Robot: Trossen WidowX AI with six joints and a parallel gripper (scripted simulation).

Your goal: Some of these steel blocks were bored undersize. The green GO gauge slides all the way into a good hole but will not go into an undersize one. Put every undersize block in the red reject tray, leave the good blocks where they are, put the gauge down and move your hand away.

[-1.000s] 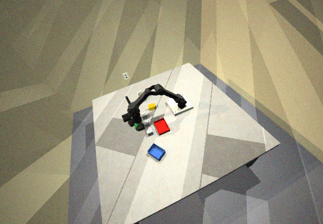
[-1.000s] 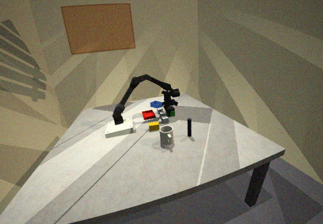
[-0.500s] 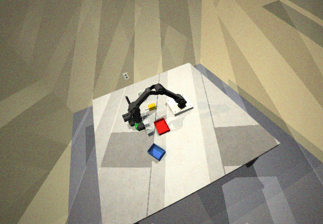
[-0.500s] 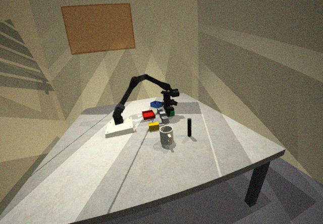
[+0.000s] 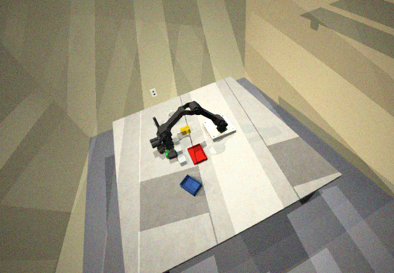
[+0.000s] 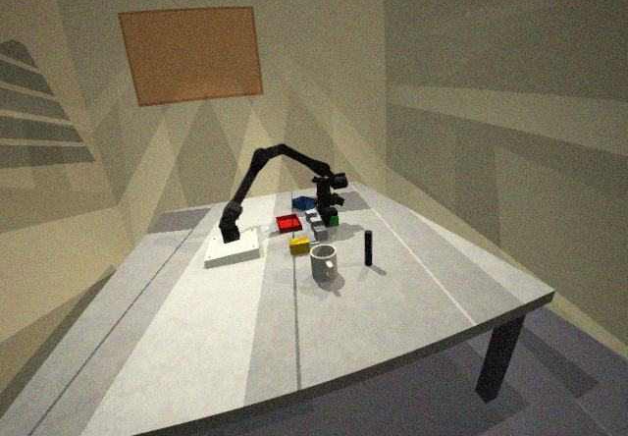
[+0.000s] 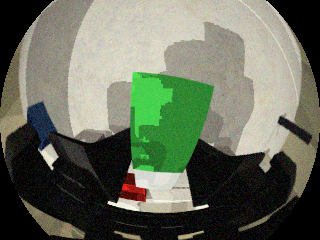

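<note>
My gripper tip is now 4 cm past the steel block, 1 cm to the right of it and 1 cm below it. Also, from my gripper tip: green GO gauge: 1 cm behind, 2 cm above; then red reject tray: 14 cm behind, 11 cm to the left; then yellow block: 15 cm behind, 14 cm to the right, 1 cm above.
</note>
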